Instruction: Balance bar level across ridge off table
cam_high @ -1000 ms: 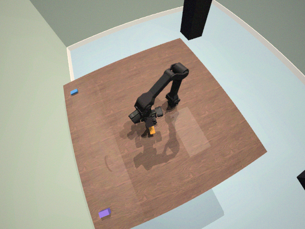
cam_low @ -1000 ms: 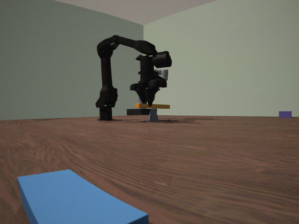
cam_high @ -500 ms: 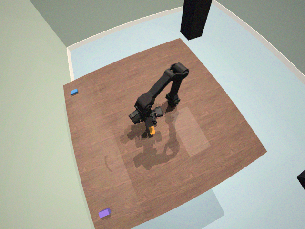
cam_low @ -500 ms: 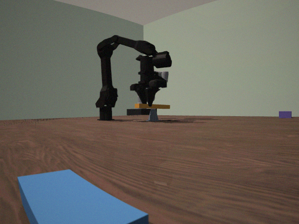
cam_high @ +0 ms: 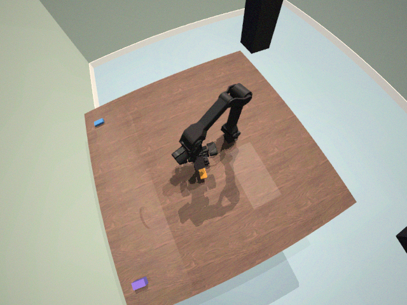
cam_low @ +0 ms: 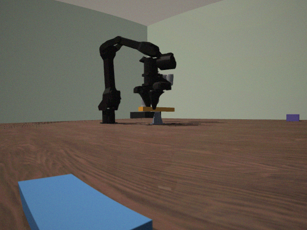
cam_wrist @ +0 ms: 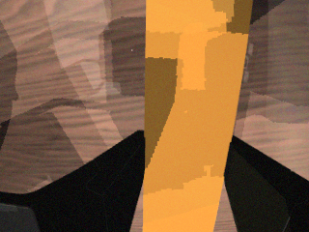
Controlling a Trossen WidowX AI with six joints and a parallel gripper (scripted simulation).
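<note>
Right now the orange bar is 30 mm to the left of my gripper tip. Also, from my gripper tip: purple block: 510 mm ahead, 440 mm to the left, 40 mm below; then blue block: 510 mm ahead, 560 mm to the right, 50 mm below.
</note>
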